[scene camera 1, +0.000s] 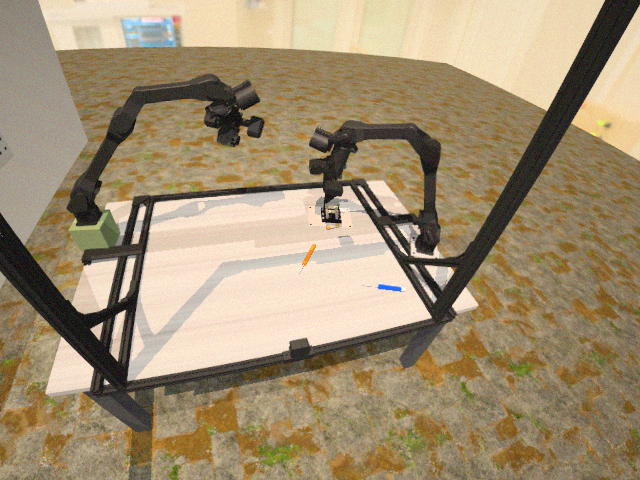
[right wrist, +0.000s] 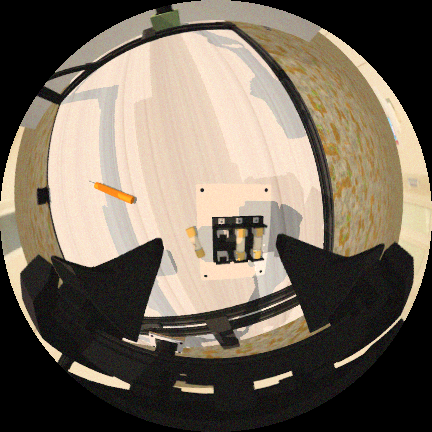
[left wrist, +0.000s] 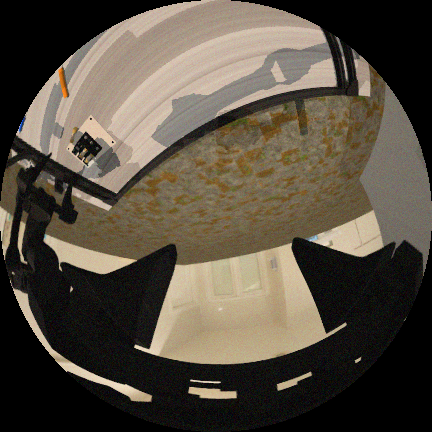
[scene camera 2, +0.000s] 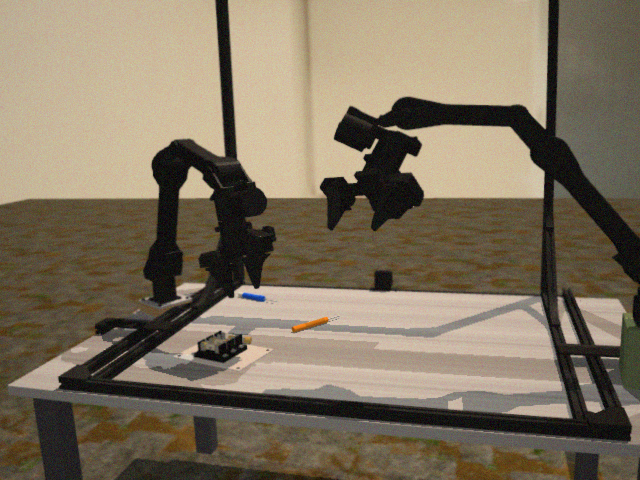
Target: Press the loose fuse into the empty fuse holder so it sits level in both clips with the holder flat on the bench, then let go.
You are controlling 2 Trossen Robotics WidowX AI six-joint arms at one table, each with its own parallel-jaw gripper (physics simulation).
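Where they show: left gripper, fingertip midpoint: (scene camera 1: 240, 130) (left wrist: 236, 247) (scene camera 2: 350, 229); right gripper, fingertip midpoint: (scene camera 1: 324, 195) (right wrist: 220, 242) (left wrist: 62, 163) (scene camera 2: 244, 293); left arm's base at its link origin: (scene camera 1: 89, 219); right arm's base at its link origin: (scene camera 1: 424, 248) (right wrist: 165, 344) (scene camera 2: 165, 299).
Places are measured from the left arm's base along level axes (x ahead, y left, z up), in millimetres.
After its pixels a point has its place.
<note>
The black fuse holder (scene camera 1: 330, 214) @(x 827, y 95, z -97 mm) (scene camera 2: 221, 348) @(x 806, y 132, z -80 mm) (left wrist: 85, 145) @(x 800, y 91, z -78 mm) (right wrist: 225, 242) @(x 829, y 75, z -97 mm) sits on a pale plate (scene camera 2: 255, 356) @(x 750, y 92, z -107 mm) (right wrist: 215, 200) @(x 761, y 70, z -107 mm) on the bench. In the right wrist view, two of its positions hold fuses and the leftmost shows bare clips. The loose fuse (scene camera 1: 332, 226) @(x 818, y 21, z -96 mm) (scene camera 2: 247, 339) @(x 801, y 28, z -97 mm) (left wrist: 74, 131) @(x 802, y 28, z -96 mm) (right wrist: 195, 242) @(x 820, y 28, z -94 mm), with tan end caps, lies slanted beside the holder's empty position, its lower end at the plate's edge. My right gripper (scene camera 2: 244, 290) @(x 782, y 62, z 19 mm) (right wrist: 220, 242) @(x 782, y 62, z 19 mm) is open and empty above the holder and loose fuse. My left gripper (scene camera 1: 241, 135) @(x 494, y 212, z 193 mm) (scene camera 2: 353, 228) @(x 494, y 212, z 193 mm) (left wrist: 236, 247) @(x 494, y 212, z 193 mm) is open and empty, high above the bench.
An orange screwdriver (scene camera 1: 309, 254) @(x 708, y -116, z -97 mm) (scene camera 2: 310, 324) @(x 705, y -105, z -99 mm) (left wrist: 63, 83) (right wrist: 114, 193) @(x 714, y -101, z -96 mm) lies apart from the plate. A blue screwdriver (scene camera 1: 389, 287) @(x 939, y -283, z -96 mm) (scene camera 2: 253, 297) @(x 939, y -272, z -100 mm) lies farther off. A black frame (scene camera 1: 242, 190) @(x 485, y 267, z -91 mm) (scene camera 2: 330, 404) @(x 513, y 286, z -89 mm) runs round the bench, with a green block (scene camera 1: 93, 233) @(x 24, y -50, z -18 mm) under the left arm's base.
</note>
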